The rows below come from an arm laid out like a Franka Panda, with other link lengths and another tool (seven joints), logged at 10 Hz.
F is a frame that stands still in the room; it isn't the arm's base.
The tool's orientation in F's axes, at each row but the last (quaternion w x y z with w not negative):
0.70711, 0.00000, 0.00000, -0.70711
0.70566, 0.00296, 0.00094, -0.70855
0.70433, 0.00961, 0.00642, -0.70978
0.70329, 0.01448, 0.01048, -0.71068
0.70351, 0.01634, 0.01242, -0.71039
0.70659, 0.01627, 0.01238, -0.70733
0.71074, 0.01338, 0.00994, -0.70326
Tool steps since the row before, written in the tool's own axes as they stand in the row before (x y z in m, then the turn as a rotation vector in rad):
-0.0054, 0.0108, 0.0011, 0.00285, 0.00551, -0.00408
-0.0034, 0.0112, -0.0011, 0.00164, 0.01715, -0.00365
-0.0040, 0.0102, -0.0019, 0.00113, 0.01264, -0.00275
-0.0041, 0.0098, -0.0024, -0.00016, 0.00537, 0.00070
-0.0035, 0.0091, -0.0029, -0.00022, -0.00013, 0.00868
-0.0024, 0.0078, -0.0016, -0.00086, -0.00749, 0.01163
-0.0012, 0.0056, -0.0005, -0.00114, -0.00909, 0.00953
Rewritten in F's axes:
0.0108, 0.0054, 0.0011, 0.00551, -0.00285, -0.00408
0.0112, 0.0034, -0.0010, 0.01715, -0.00169, -0.00361
0.0102, 0.0040, -0.0018, 0.01264, -0.00117, -0.00272
0.0099, 0.0041, -0.0022, 0.00537, 0.00008, 0.00073
0.0091, 0.0035, -0.0027, -0.00018, -0.00013, 0.00868
0.0078, 0.0025, -0.0015, -0.00755, 0.00040, 0.01161
0.0056, 0.0013, -0.0004, -0.00915, 0.00073, 0.00952

